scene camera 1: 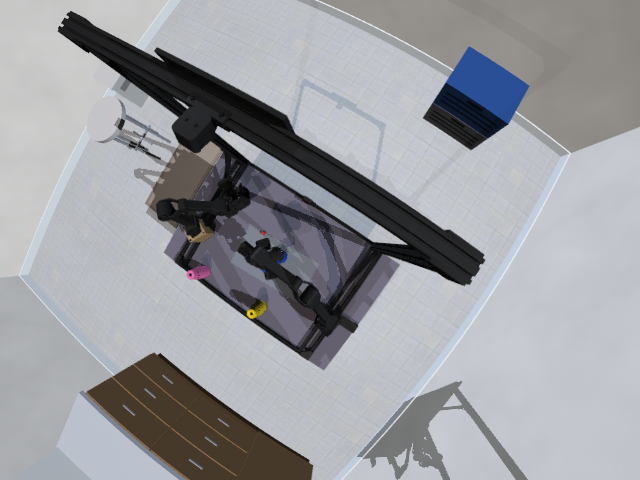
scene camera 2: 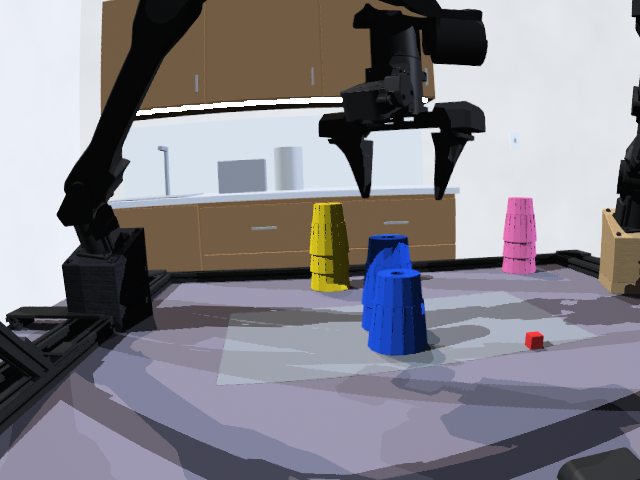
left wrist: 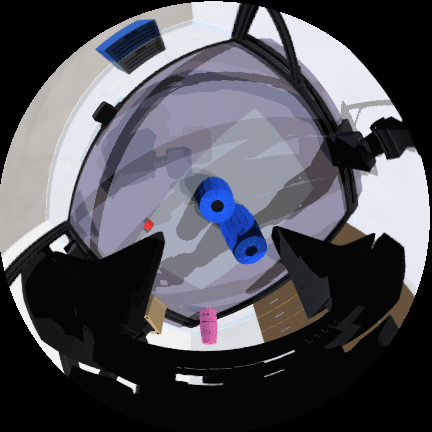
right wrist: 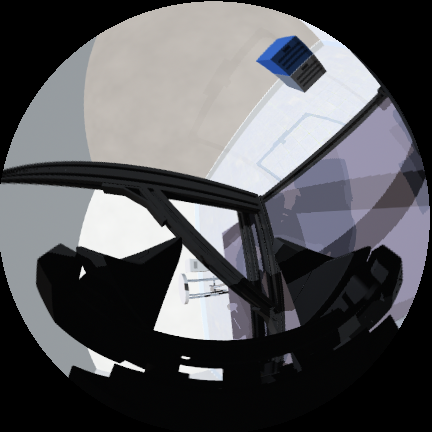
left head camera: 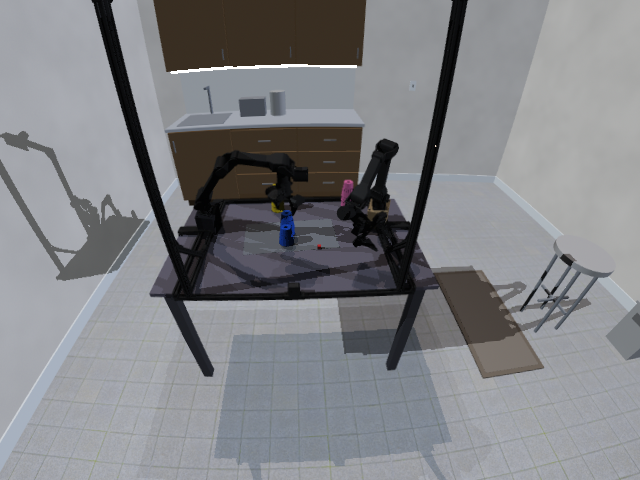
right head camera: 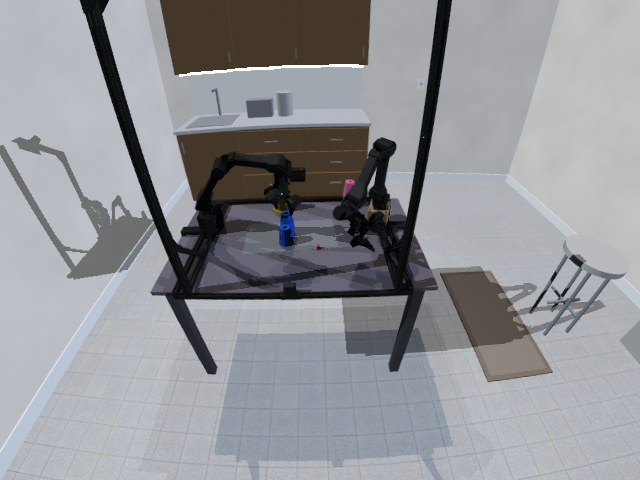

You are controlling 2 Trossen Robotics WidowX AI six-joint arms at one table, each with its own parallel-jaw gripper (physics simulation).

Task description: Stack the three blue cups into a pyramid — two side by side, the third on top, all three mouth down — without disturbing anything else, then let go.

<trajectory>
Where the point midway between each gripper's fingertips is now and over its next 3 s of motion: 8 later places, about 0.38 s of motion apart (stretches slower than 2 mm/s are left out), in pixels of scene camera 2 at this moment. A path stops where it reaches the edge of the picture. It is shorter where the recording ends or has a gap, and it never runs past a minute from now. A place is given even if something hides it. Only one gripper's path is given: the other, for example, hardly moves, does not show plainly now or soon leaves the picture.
My left gripper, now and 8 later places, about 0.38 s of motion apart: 400,199; 399,196; 390,212; 388,217; 389,254; 389,286; 389,286; 387,249; 391,176
</trajectory>
